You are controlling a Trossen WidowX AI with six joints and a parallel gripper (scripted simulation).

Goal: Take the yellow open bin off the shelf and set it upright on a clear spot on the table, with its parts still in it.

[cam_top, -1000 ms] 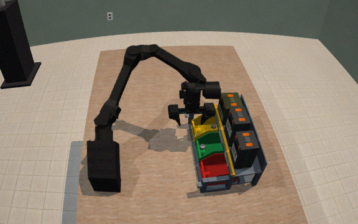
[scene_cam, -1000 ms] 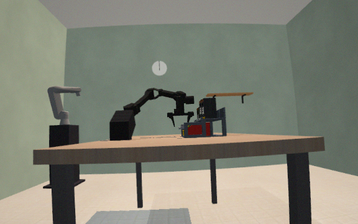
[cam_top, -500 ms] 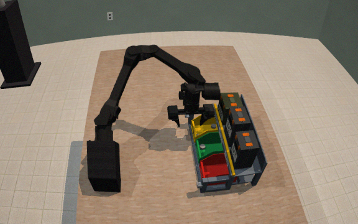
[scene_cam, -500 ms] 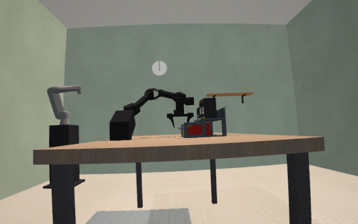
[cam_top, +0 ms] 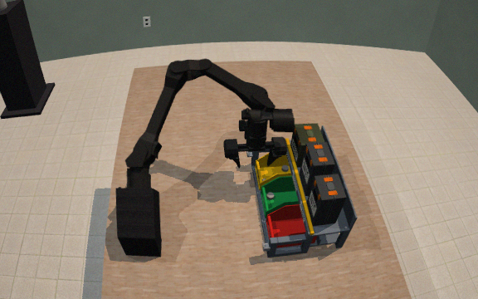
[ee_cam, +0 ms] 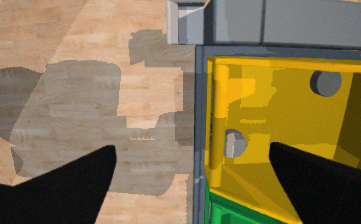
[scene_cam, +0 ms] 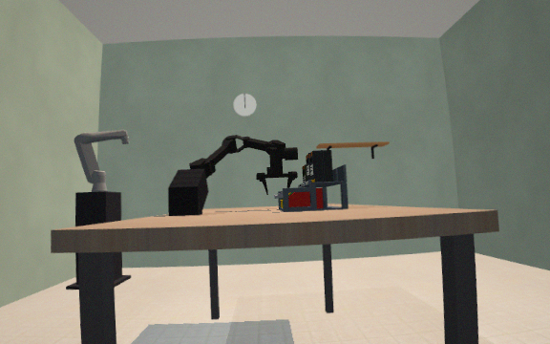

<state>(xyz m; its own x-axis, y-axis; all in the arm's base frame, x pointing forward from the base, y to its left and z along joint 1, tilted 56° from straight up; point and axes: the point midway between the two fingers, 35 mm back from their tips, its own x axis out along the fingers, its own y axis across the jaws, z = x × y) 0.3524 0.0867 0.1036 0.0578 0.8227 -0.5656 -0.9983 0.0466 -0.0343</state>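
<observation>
The yellow bin is 80 mm ahead of my hand and 60 mm below it. From my hand the other things lie so: red bin 220 mm to the right, 90 mm ahead, 60 mm below; then yellow rail 120 mm ahead, 110 mm to the right; then green bin 110 mm to the right, 90 mm ahead, 60 mm below.
</observation>
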